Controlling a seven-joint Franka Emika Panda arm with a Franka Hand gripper.
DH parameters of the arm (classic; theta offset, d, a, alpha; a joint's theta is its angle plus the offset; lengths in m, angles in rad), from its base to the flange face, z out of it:
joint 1: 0 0.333 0 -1.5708
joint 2: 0 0 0 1.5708
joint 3: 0 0.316 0.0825 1.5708
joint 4: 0 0 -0.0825 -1.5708
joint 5: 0 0.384 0 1.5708
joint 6: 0 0 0.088 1.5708
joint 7: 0 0.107 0 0
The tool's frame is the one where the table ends.
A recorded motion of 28 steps. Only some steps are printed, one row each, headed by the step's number.
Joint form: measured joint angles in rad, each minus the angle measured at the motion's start. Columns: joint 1, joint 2, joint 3, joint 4, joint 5, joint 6, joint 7.
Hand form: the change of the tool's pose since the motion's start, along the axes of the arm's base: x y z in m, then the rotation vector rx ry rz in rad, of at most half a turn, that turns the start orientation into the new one. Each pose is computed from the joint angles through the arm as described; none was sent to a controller.
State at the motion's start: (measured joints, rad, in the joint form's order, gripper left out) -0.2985 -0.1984 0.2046 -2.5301 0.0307 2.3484 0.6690
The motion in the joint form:
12: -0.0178 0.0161 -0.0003 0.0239 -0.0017 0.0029 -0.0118
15: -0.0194 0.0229 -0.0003 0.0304 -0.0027 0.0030 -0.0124
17: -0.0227 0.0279 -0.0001 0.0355 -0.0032 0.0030 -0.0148
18: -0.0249 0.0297 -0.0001 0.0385 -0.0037 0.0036 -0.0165
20: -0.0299 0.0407 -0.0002 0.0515 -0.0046 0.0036 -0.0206
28: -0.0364 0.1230 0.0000 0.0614 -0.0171 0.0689 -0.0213
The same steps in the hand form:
12: 0.0071 -0.0086 0.0034 0.0006 -0.0109 -0.0042
15: 0.0092 -0.0095 0.0031 0.0012 -0.0109 -0.0042
17: 0.0106 -0.0110 0.0031 0.0018 -0.0111 -0.0044
18: 0.0115 -0.0121 0.0036 0.0015 -0.0128 -0.0045
20: 0.0154 -0.0148 0.0042 0.0027 -0.0151 -0.0044
28: 0.0253 -0.0192 -0.0232 0.0102 -0.0104 -0.0004

